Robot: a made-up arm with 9 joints. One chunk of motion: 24 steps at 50 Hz.
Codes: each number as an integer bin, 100 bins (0 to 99) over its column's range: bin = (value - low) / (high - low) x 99, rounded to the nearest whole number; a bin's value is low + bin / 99 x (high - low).
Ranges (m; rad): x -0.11..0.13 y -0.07..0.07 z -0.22..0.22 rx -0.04..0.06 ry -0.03..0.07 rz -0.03..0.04
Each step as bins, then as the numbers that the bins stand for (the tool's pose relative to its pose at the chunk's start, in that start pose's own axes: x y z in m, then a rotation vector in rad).
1 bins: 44 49 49 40 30 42
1 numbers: -0.0033 -0.0007 -0.0022 0.0004 0.0003 -0.0003
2 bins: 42 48 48 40 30 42
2 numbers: -0.0082 -0.0021 -0.0067 0.0004 0.0003 -0.0003
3 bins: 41 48 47 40 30 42
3 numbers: -0.0106 -0.0021 -0.0111 0.0004 0.0003 -0.0003
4 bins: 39 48 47 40 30 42
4 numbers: -0.0155 -0.0021 -0.0111 0.0004 0.0003 -0.0003
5 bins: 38 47 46 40 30 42
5 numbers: -0.0179 -0.0035 -0.0156 0.0004 0.0003 -0.0003
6 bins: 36 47 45 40 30 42
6 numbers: -0.0227 -0.0035 -0.0200 0.0004 0.0003 -0.0003
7 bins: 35 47 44 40 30 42
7 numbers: -0.0252 -0.0035 -0.0244 0.0004 0.0003 -0.0003
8 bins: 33 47 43 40 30 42
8 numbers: -0.0300 -0.0035 -0.0289 0.0004 0.0003 -0.0003
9 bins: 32 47 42 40 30 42
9 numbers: -0.0324 -0.0035 -0.0333 0.0004 0.0003 -0.0003
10 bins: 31 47 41 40 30 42
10 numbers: -0.0348 -0.0035 -0.0378 0.0004 0.0003 -0.0003
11 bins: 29 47 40 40 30 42
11 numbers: -0.0397 -0.0035 -0.0422 0.0004 0.0003 -0.0003
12 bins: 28 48 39 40 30 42
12 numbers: -0.0421 -0.0021 -0.0467 0.0004 0.0003 -0.0003
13 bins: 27 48 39 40 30 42
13 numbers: -0.0445 -0.0021 -0.0467 0.0004 0.0003 -0.0003
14 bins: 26 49 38 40 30 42
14 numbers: -0.0470 -0.0007 -0.0511 0.0004 0.0003 -0.0003
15 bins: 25 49 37 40 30 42
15 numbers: -0.0494 -0.0007 -0.0556 0.0004 0.0003 -0.0003
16 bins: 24 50 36 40 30 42
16 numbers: -0.0518 0.0007 -0.0600 0.0004 0.0003 -0.0003
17 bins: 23 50 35 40 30 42
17 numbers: -0.0542 0.0007 -0.0644 0.0004 0.0003 -0.0003
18 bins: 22 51 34 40 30 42
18 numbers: -0.0567 0.0021 -0.0689 0.0004 0.0003 -0.0003
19 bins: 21 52 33 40 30 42
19 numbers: -0.0591 0.0035 -0.0733 0.0004 0.0003 -0.0003
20 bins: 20 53 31 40 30 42
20 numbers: -0.0615 0.0049 -0.0822 0.0004 0.0003 -0.0003
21 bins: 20 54 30 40 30 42
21 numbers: -0.0615 0.0064 -0.0867 0.0004 0.0003 -0.0003
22 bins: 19 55 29 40 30 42
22 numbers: -0.0639 0.0078 -0.0911 0.0004 0.0003 -0.0003
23 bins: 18 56 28 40 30 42
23 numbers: -0.0664 0.0092 -0.0956 0.0004 0.0003 -0.0003
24 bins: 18 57 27 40 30 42
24 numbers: -0.0664 0.0106 -0.1000 0.0004 0.0003 -0.0003
